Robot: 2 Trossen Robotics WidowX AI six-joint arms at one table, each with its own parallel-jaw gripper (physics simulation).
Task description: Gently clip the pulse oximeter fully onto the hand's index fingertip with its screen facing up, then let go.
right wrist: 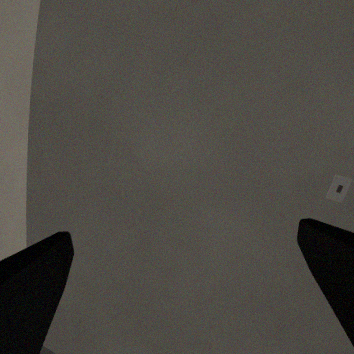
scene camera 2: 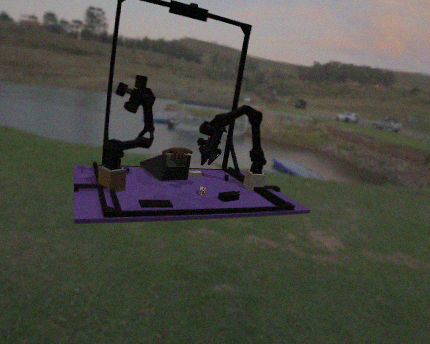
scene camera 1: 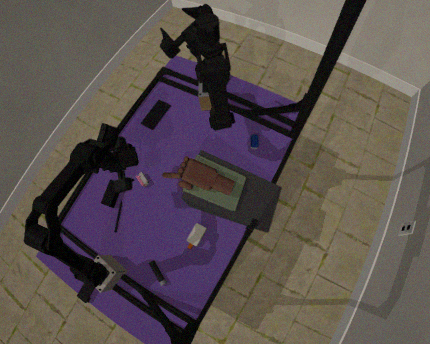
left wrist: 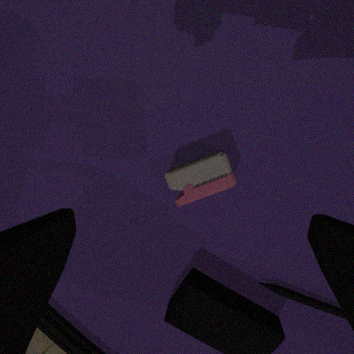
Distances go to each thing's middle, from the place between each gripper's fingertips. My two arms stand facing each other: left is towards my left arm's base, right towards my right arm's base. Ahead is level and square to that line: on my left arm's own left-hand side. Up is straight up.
Labels:
I see the dark grey block (scene camera 2: pixel 156 166) 360 mm behind my right hand, 320 mm to the left of it and 440 mm below it. Also, from my right hand: thin black rod (left wrist: pixel 275 288) (20 mm ahead, 610 mm to the left, 480 mm below).
Right now my left hand is 190 mm to the right of the thin black rod, 160 mm above it and 20 mm short of it. Also, from my left hand: dark grey block 360 mm behind, 120 mm below, 110 mm to the right.

